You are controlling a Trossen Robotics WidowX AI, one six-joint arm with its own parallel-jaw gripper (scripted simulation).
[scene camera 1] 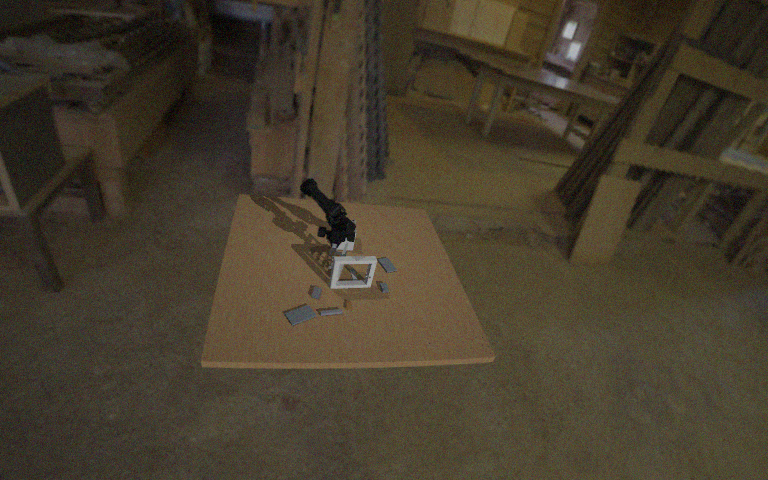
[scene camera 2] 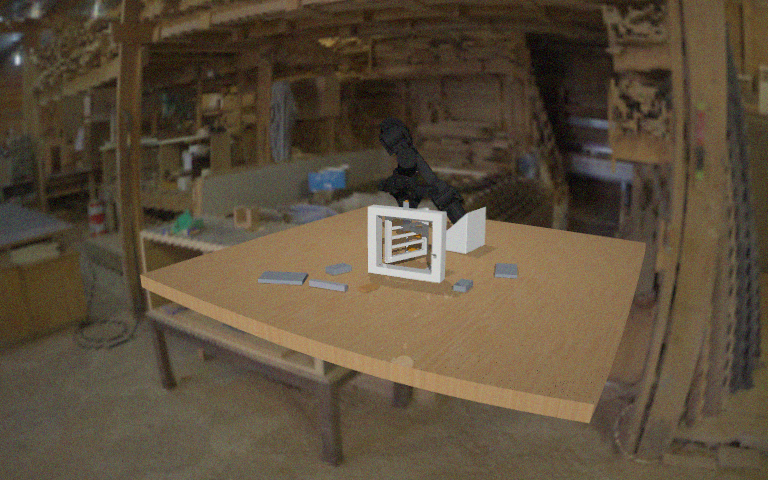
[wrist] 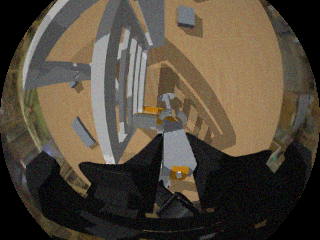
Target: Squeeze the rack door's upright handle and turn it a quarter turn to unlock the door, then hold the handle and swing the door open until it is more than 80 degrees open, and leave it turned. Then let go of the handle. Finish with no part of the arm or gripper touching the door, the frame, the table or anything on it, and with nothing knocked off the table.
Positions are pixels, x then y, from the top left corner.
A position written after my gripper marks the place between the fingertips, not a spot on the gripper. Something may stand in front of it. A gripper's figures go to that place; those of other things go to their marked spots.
Labels:
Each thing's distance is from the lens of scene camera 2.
my gripper (scene camera 2: 407, 217): 163 cm
white rack (scene camera 2: 436, 272): 143 cm

